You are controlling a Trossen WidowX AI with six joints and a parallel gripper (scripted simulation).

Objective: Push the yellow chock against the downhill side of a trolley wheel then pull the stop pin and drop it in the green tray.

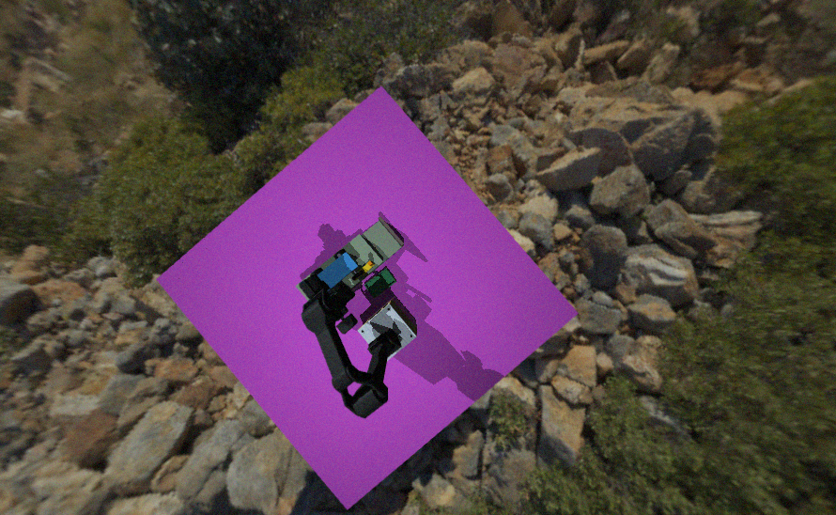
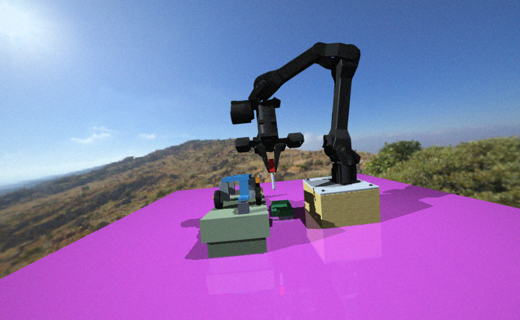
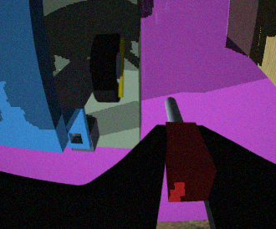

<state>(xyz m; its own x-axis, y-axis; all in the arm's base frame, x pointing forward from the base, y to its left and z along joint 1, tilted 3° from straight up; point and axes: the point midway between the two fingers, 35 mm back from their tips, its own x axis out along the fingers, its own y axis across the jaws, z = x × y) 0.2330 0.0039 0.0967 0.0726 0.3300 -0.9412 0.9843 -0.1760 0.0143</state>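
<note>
Now: the green tray 6 cm behind my gripper tip, 14 cm to the right of it and 17 cm below it. From my gripper tip the other things lie so: grey-green ramp 9 cm ahead, 8 cm to the right, 12 cm below; then red-headed stop pin right at my gripper tip; then trolley 9 cm ahead, 8 cm to the right, 5 cm below.
</note>
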